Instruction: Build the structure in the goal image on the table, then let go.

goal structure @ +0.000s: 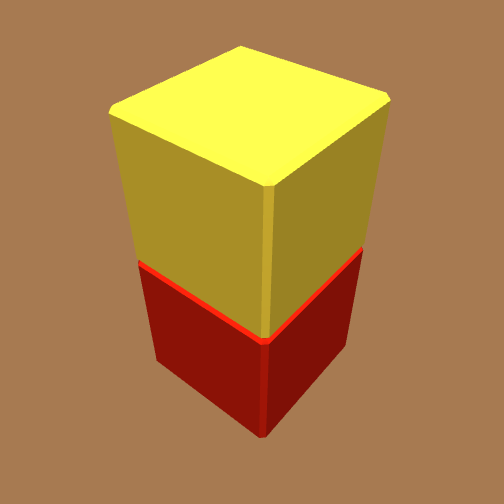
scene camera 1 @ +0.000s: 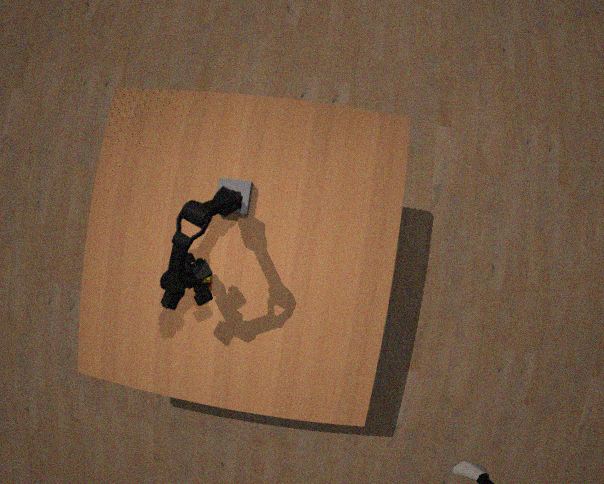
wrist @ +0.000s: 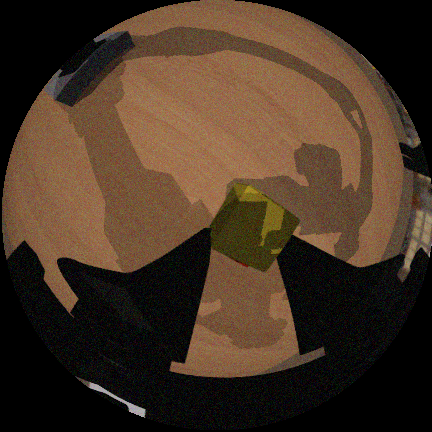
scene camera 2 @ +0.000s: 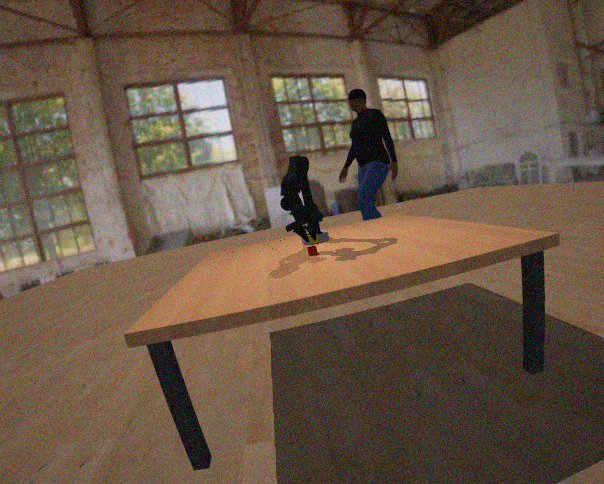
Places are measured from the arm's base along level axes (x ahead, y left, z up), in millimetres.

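Pixels of known places: gripper, fingertip midpoint: (scene camera 1: 205,278) (wrist: 243,235) (scene camera 2: 311,241); arm's base, link origin: (scene camera 1: 232,200).
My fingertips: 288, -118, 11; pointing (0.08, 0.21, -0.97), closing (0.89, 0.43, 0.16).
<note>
Ahead of a thing's pixels: the offset from my fingertips to its top centre, as dx, dy, dz. Level surfaces: height alone.
A yellow cube {-3, +9, +24} (scene camera 1: 207,278) (scene camera 2: 313,240) (wrist: 250,230) is held between the two black fingers of my gripper (scene camera 2: 311,238) (wrist: 243,235), which is shut on it. The cube looks turned at an angle between the fingertips in the wrist view. A red cube {+15, -10, -21} (scene camera 2: 312,250) (wrist: 242,264) is on the table directly under the yellow cube. In the wrist view a thin sliver of it shows below the yellow cube's lower edge. In scene camera 2 the two look very close, one above the other; whether they touch I cannot tell.
The wooden table {dz -54} (scene camera 1: 302,201) (scene camera 2: 453,236) bears the arm's grey base block (scene camera 1: 245,191) (wrist: 95,70). The arm's shadows fall on the table around the cubes. A person (scene camera 2: 373,136) in a black top is behind the table.
</note>
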